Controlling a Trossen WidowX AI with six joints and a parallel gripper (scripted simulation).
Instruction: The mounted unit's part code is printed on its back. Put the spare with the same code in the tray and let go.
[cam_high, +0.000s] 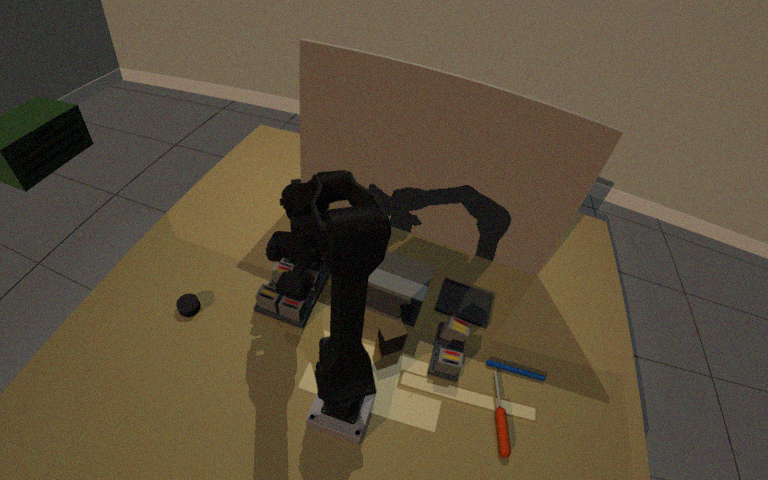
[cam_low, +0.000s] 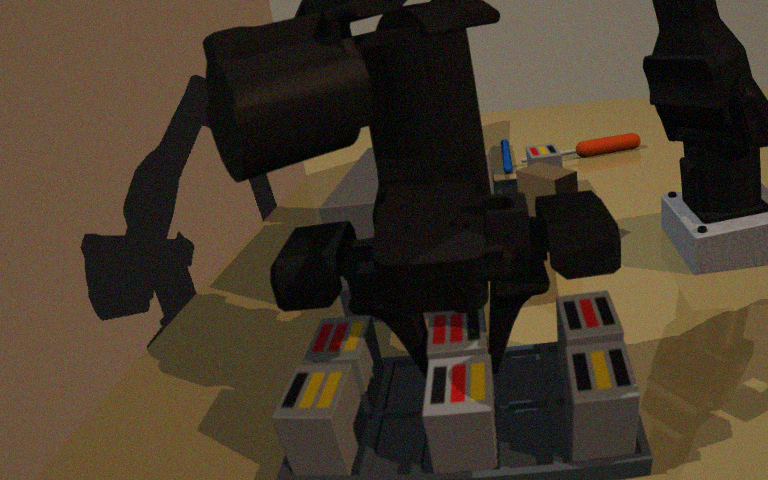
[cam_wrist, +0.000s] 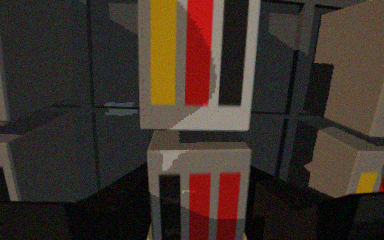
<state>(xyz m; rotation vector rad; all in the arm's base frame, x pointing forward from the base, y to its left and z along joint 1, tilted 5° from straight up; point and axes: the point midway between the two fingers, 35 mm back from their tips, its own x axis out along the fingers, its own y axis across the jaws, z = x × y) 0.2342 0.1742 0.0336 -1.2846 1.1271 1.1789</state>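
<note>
Now: gripper tip 3 cm to the right of the dark rack and 1 cm above it. Round my gripper tip: dark tray 10 cm ahead, 36 cm to the right, 1 cm below; then mounted unit 5 cm ahead, 17 cm to the right, 3 cm above; then beige wall panel 28 cm ahead, 19 cm to the right, 21 cm above.
</note>
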